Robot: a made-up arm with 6 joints.
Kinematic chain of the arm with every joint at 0, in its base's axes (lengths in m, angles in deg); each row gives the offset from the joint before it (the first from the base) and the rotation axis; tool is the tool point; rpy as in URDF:
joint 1: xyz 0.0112 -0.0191 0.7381 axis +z
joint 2: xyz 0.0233 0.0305 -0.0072 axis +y
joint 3: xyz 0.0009 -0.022 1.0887 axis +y
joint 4: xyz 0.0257 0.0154 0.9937 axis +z
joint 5: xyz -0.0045 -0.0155 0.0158 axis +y
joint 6: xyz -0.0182 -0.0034 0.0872 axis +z
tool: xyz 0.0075 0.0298 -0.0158 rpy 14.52 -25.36 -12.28
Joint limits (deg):
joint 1: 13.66..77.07
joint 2: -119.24..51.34
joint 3: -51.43..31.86
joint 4: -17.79..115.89
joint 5: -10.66..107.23
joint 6: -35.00..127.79
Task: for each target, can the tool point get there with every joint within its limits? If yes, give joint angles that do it. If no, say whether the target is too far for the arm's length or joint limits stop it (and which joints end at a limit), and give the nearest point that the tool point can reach.
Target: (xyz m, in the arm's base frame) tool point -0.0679 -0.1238 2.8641
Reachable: yes | joints 66.01 6.63 -22.36 23.40 23.97 41.22
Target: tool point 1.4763 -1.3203 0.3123
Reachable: no: joint limits stop it (at a limit: joint 1, joint 3, joint 5, joint 6) | nearest point -0.3401 -1.7493 -0.0459 | short by 1.900 m
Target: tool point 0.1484 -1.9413 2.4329
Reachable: no: too far | nearest point -0.2953 -1.5623 2.1866 | short by 0.633 m
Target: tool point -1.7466 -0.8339 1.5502
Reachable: yes | joints 26.32 -79.83 23.12 69.89 53.27 67.76
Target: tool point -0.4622 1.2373 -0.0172
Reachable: no: joint limits stop it (at a limit: joint 1, joint 2, joint 3, joint 4, joint 5, joint 6) | nearest point -1.0609 -0.1980 -0.7711 | short by 1.728 m
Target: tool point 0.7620 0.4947 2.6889
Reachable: yes | joints 33.70 32.06 -14.80 27.64 -0.67 48.07
